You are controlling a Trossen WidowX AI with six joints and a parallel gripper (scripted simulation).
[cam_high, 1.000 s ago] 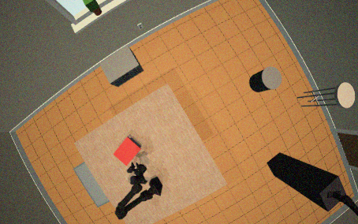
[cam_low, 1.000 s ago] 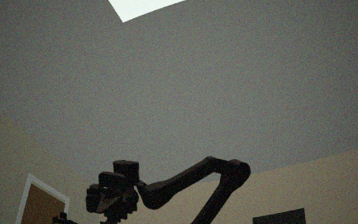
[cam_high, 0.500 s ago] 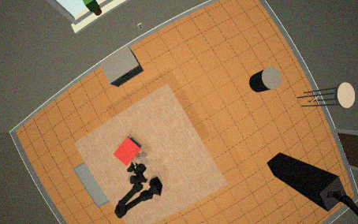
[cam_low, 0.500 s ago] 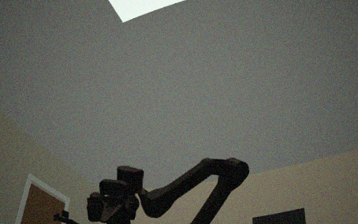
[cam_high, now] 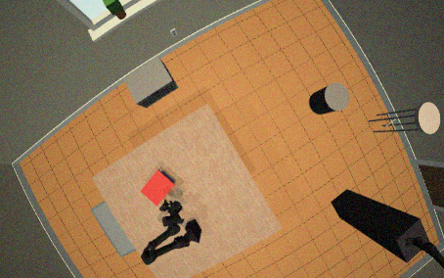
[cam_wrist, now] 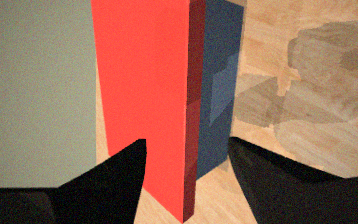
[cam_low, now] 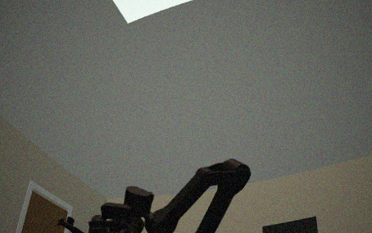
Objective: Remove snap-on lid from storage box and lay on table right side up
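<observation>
Now: gripper tip 12 cm short of the red lid, 4 cm above it and 3 cm to the right of it. From my gripper tip the other things lie so: blue box 12 cm ahead, 9 cm below, 3 cm to the left.
</observation>
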